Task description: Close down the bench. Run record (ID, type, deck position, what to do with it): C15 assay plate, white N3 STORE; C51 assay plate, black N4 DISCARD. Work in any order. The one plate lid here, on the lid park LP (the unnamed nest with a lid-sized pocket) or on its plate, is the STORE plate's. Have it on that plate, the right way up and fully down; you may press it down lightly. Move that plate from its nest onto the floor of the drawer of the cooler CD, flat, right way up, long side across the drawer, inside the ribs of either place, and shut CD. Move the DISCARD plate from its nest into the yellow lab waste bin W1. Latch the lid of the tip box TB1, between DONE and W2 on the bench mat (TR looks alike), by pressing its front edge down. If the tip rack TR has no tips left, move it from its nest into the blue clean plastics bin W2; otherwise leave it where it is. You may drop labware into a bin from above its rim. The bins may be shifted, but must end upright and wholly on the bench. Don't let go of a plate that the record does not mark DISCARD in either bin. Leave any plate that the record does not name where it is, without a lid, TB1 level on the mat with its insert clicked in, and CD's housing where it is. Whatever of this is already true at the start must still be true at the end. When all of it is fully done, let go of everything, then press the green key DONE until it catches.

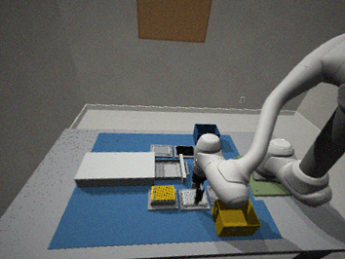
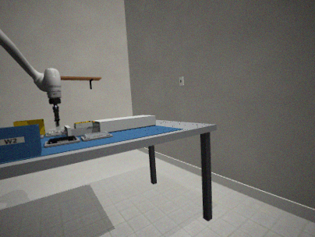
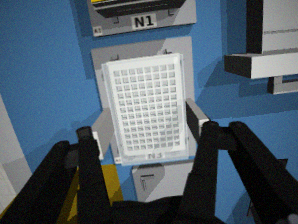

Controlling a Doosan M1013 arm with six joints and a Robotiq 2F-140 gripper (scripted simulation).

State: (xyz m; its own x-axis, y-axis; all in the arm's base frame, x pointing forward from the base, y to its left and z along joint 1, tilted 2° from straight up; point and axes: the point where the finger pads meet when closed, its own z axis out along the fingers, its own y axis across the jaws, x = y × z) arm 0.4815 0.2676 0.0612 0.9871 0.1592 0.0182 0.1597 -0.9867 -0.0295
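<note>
The plate lid lies 2 cm below my hand. Round my hand: grey nest N3: 6 cm below; then N1 label: 10 cm ahead, 5 cm below, 1 cm to the left; then white plate: 4 cm below.
</note>
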